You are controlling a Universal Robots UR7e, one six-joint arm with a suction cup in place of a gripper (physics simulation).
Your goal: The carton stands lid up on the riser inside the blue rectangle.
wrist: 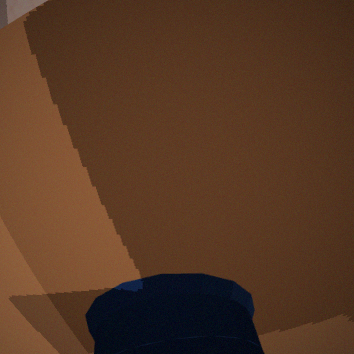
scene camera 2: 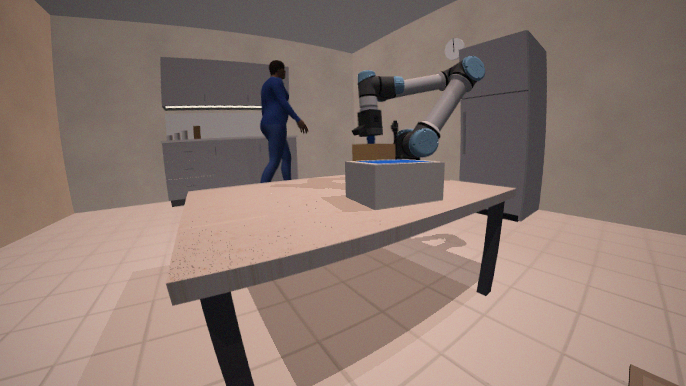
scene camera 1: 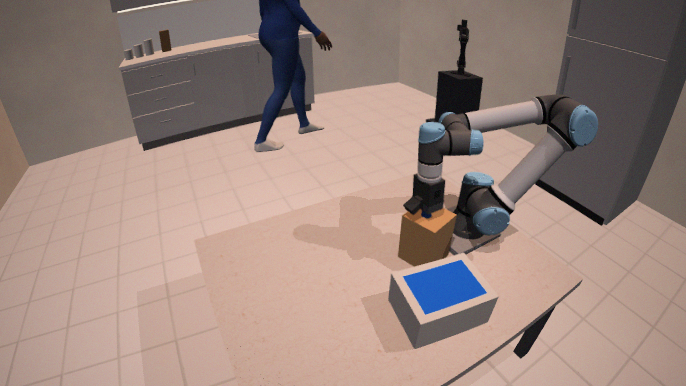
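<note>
The brown carton stands upright on the table, just behind the riser and close to the arm's base. Its top fills the wrist view. My suction cup points straight down and presses on the carton's top face. The grey riser stands near the table's front right edge, and the blue rectangle on its top is bare.
The arm's base sits right behind the carton. A person in blue walks by the kitchen counter. A grey fridge and a black pedestal stand behind the table.
</note>
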